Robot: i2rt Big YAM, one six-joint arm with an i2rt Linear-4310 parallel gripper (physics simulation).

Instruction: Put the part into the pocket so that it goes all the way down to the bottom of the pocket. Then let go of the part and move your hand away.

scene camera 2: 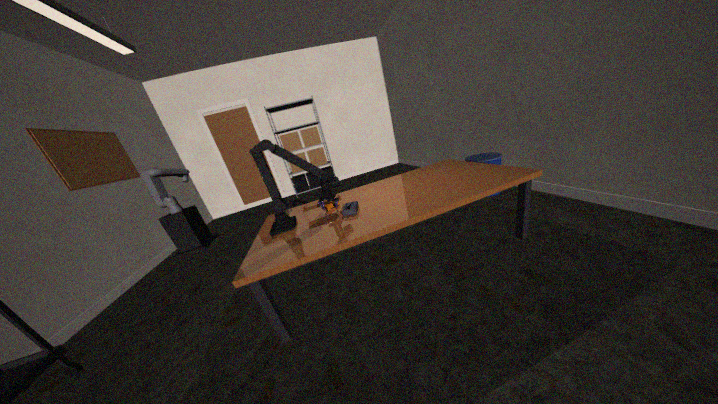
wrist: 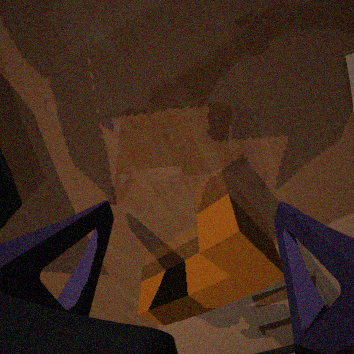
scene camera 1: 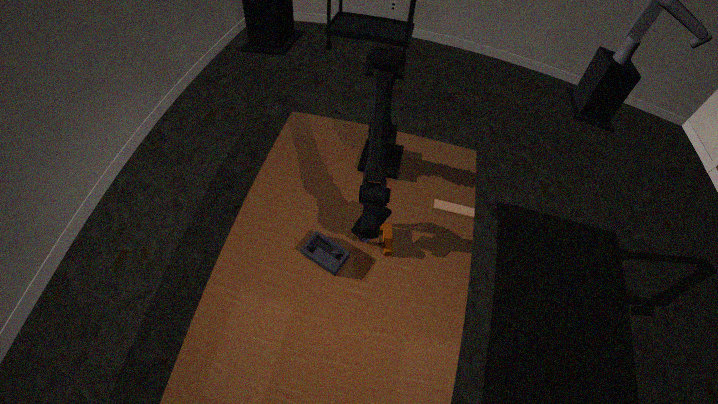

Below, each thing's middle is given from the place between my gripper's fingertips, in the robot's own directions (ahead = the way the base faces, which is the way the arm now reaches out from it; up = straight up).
Right now my hand is 50 mm to the right of the orange part (wrist: 236,258) and 20 mm short of it. Also, from my hand: pocket block (scene camera 1: 323,251) (130 mm to the right, 130 mm ahead, 10 mm above).
